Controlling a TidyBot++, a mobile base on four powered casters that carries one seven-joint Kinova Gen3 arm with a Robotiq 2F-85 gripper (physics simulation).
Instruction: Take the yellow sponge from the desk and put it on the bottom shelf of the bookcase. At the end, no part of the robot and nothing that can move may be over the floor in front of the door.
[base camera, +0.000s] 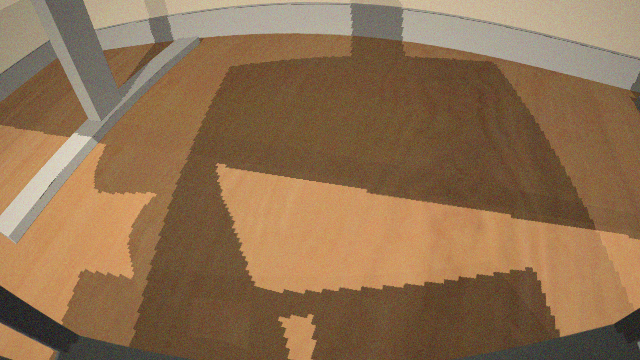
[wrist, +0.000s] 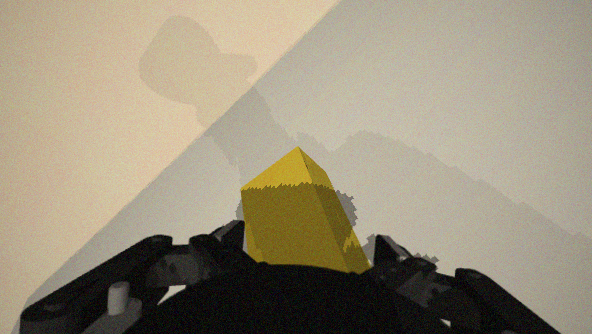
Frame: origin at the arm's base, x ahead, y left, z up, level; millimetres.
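Seen in the pictures: gripper, fingertip midpoint: (wrist: 307, 242).
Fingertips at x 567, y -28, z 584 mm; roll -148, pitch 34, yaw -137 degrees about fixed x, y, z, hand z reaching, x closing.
Note:
A point is followed by its place in that frame.
The yellow sponge (wrist: 295, 225) {x 572, y -32, z 599 mm} lies on the pale grey desk top (wrist: 475, 125) {x 546, y -158, z 554 mm} in the wrist view, with its far part lit and its near part in shadow. My gripper (wrist: 307, 242) {x 567, y -28, z 584 mm} is open, with one finger to the left and one to the right of the sponge's near part. The black gripper body hides the sponge's near end, and whether the fingertips touch it I cannot tell. The bookcase and the door do not show in either view.
In the base camera view, a grey desk leg (base camera: 82, 60) {x 626, y 493, z -230 mm} rises from a long foot bar (base camera: 42, 177) at the left. A grey skirting board (base camera: 280, 19) {x 957, y 137, z -353 mm} runs along the wall at the back. A cream wall (wrist: 75, 100) {x 954, y 74, z 705 mm} stands beyond the desk's edge in the wrist view.

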